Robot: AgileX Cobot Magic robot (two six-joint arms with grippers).
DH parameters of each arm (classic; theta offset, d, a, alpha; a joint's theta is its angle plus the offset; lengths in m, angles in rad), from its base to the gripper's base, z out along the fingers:
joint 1: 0 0.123 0 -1.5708
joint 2: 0.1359 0 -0.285 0
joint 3: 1.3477 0 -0.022 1.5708
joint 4: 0 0.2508 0 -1.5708
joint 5: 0 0 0.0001 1.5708
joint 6: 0 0.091 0 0
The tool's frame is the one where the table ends.
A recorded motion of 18 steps. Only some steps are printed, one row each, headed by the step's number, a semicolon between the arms.
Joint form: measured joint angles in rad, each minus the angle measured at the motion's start. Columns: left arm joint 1, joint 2, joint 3, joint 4, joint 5, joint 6; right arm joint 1, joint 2, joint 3, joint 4, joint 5, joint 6.
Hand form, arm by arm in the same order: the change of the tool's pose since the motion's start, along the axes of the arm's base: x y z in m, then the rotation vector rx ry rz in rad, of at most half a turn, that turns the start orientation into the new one. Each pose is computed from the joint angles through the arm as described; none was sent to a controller.
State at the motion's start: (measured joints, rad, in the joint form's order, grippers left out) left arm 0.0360 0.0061 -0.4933 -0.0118 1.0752 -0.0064; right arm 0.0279 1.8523 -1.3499 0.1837 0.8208 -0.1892
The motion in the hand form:
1: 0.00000 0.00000 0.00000 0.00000 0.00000 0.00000; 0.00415 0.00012 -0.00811 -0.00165 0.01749 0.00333
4: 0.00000 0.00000 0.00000 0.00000 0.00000 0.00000; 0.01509 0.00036 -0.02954 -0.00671 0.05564 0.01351
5: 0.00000 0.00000 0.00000 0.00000 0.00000 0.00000; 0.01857 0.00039 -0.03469 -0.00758 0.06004 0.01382
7: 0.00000 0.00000 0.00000 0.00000 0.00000 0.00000; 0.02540 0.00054 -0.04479 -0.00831 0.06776 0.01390
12: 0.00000 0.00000 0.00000 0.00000 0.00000 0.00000; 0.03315 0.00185 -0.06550 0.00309 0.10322 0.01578
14: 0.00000 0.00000 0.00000 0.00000 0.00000 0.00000; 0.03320 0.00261 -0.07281 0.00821 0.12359 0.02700
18: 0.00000 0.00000 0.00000 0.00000 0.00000 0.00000; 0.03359 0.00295 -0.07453 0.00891 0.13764 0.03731
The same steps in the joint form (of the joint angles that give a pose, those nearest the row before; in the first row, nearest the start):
1: 0.0000 0.0000 0.0000 0.0000 0.0000 0.0000; 0.0000 0.0277 -0.0098 0.0000 0.0000 -0.0035
4: 0.0000 0.0000 0.0000 0.0000 0.0000 0.0000; 0.0000 0.1009 -0.0375 0.0000 -0.0057 -0.0153
5: 0.0000 0.0000 0.0000 0.0000 0.0000 0.0000; 0.0000 0.1204 -0.0474 0.0000 -0.0108 -0.0165
7: 0.0000 0.0000 0.0000 0.0000 0.0000 0.0000; 0.0000 0.1588 -0.0679 0.0010 -0.0208 -0.0188
12: 0.0000 0.0000 0.0000 0.0000 0.0000 0.0000; 0.0000 0.2243 -0.0921 0.0190 -0.0253 -0.0304
14: 0.0000 0.0000 0.0000 0.0000 0.0000 0.0000; 0.0000 0.2419 -0.0921 0.0298 -0.0201 -0.0468
18: 0.0000 0.0000 0.0000 0.0000 0.0000 0.0000; 0.0000 0.2499 -0.0999 0.0317 -0.0047 -0.0556

